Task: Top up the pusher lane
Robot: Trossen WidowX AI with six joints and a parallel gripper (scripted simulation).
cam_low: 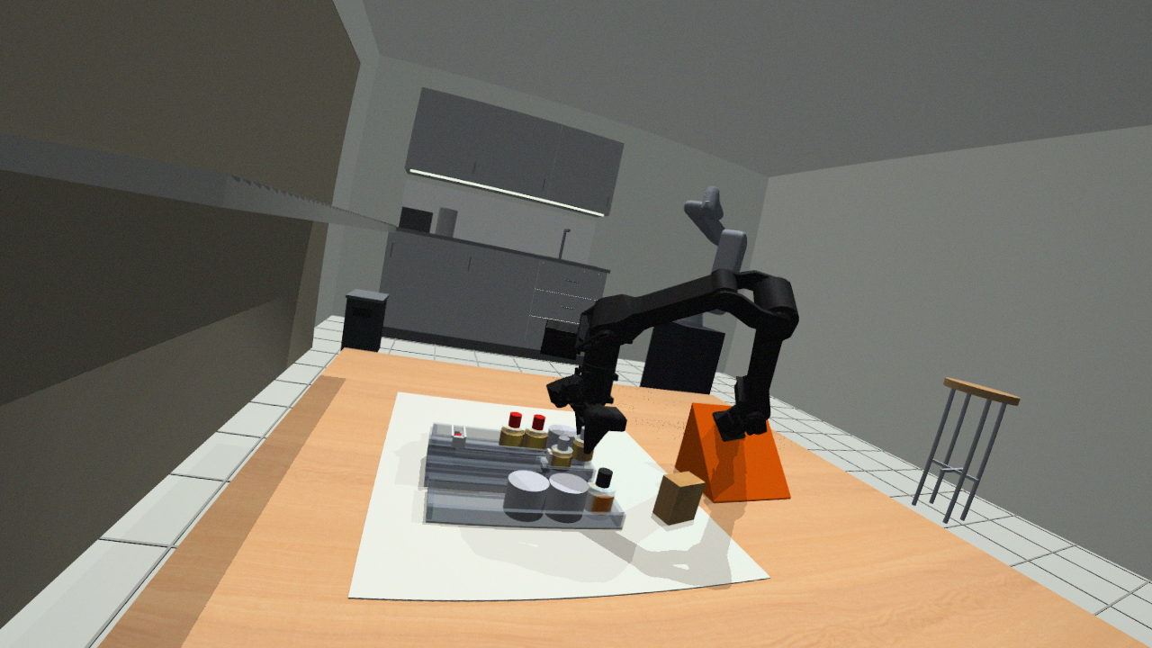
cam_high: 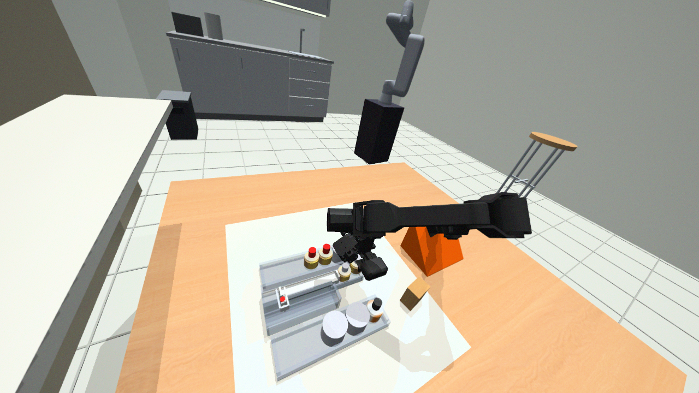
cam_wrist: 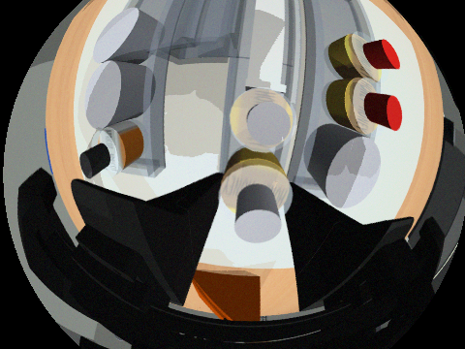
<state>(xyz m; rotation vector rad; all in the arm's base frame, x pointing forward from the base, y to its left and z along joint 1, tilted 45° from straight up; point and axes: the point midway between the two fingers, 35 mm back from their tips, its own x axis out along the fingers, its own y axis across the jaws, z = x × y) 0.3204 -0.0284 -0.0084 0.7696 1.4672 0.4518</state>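
Right now my gripper tip is 150 mm short of the sprung lane and 40 mm above it. Also, from my gripper tip: brown box 150 mm to the left, 110 mm behind, 20 mm below; red mark 230 mm ahead, 20 mm above.
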